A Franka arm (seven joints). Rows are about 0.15 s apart.
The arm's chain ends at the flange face. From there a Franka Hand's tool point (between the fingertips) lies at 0.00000 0.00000 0.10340 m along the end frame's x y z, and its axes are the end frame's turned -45 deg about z.
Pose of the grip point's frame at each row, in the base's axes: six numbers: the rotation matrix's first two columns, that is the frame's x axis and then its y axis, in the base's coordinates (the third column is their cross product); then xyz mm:
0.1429 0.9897 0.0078 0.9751 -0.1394 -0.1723 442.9 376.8 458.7
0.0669 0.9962 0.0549 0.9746 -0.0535 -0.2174 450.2 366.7 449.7
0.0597 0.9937 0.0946 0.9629 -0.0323 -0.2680 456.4 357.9 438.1
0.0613 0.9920 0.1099 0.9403 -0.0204 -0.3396 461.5 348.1 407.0
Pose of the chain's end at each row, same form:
0.7905 0.6013 -0.1163 0.5885 -0.7984 -0.1273 460.4 373.5 560.5
0.7365 0.6666 -0.1149 0.6418 -0.7422 -0.1925 472.3 359.7 550.5
0.7231 0.6798 -0.1226 0.6387 -0.7255 -0.2564 483.6 346.8 537.2
0.7082 0.6870 -0.1624 0.6215 -0.7159 -0.3178 496.1 335.3 503.6

